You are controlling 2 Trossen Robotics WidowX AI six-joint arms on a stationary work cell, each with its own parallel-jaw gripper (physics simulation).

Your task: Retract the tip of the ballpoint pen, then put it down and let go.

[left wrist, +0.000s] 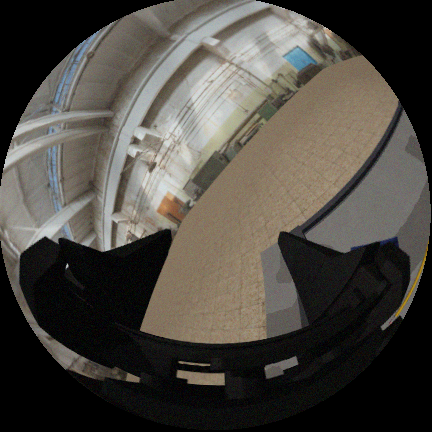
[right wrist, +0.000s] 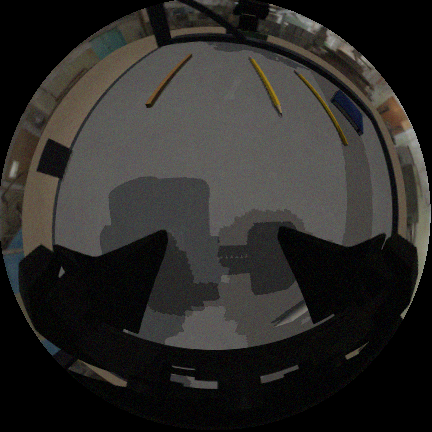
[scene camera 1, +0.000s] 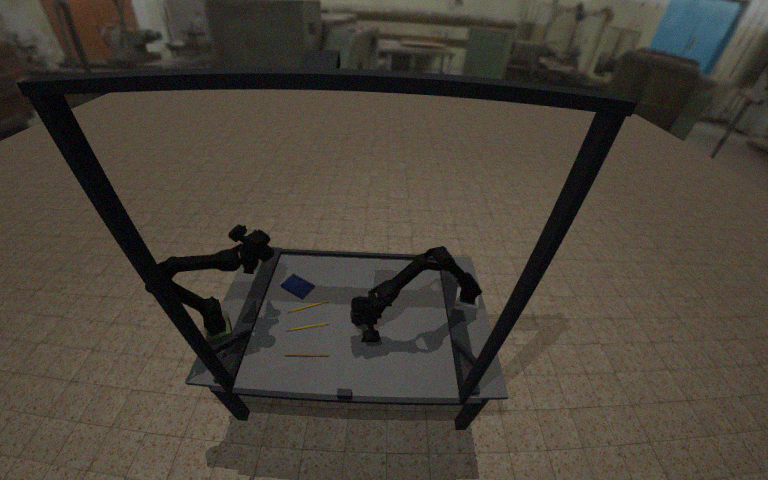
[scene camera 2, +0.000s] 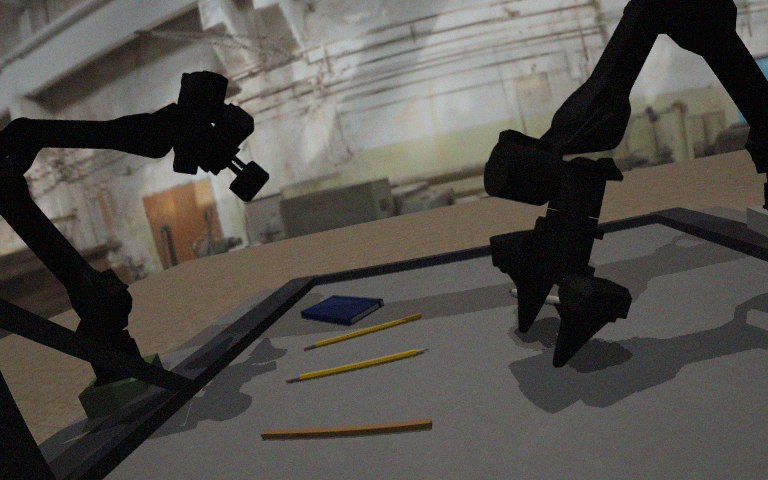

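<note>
A white-grey ballpoint pen lies on the table by my right gripper. In scene camera 2 the fingers partly cover it. In the right wrist view one end shows beside the right-hand finger, which hides the rest. The pen does not show in scene camera 1, and its tip's state cannot be made out. My right gripper is open and empty, pointing down low over the table. My left gripper is open and empty, raised beyond the table's left side, far from the pen.
Two yellow pencils and an orange stick lie left of my right gripper. A blue book lies near the back left. Dark frame posts stand at the table's sides.
</note>
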